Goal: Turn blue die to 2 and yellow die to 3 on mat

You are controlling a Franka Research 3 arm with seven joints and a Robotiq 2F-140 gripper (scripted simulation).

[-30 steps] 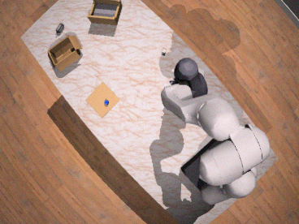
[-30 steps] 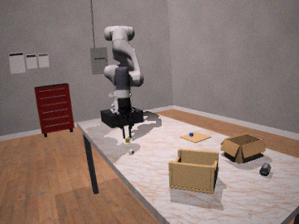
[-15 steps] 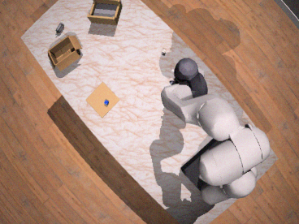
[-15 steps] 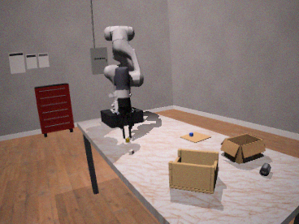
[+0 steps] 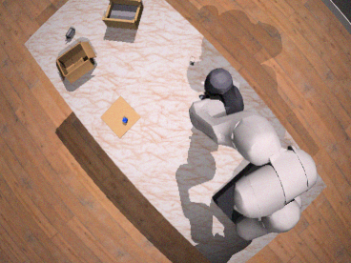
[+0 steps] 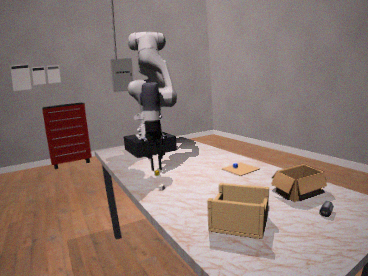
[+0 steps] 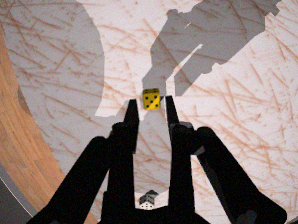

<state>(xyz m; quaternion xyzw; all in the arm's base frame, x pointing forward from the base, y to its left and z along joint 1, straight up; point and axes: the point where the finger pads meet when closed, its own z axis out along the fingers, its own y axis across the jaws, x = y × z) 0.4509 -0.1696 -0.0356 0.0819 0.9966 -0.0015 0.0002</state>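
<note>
My gripper is now 5 cm above the yellow die. The rest, counted from my hand: white die 18 cm ahead, 6 cm to the right, 5 cm below; blue die 36 cm to the left, 18 cm ahead, 5 cm below; tan mat 37 cm to the left, 21 cm ahead, 6 cm below.
</note>
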